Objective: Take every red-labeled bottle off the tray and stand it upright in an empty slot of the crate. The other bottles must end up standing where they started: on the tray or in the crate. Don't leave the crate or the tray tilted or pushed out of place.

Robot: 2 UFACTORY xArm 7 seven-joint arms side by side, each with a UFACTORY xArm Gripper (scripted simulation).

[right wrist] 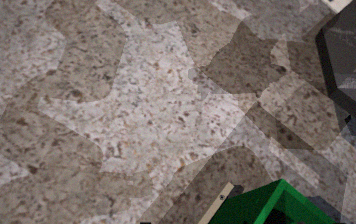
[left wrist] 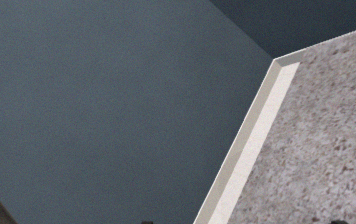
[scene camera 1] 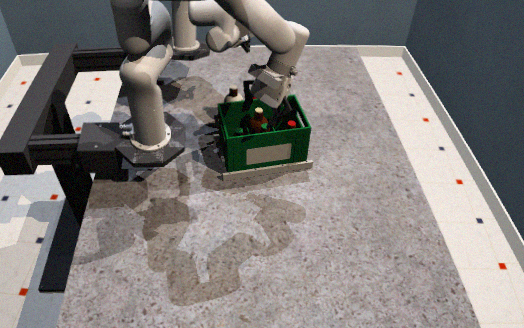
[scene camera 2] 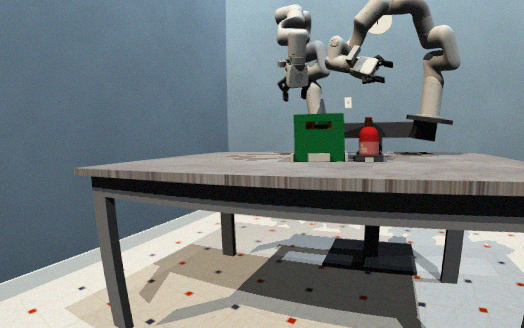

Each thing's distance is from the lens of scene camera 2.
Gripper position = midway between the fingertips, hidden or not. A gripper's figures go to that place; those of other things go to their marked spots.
my left gripper (scene camera 2: 388, 72): 1.23 m
my right gripper (scene camera 2: 294, 99): 1.24 m
green crate (scene camera 2: 306, 141): 1.04 m
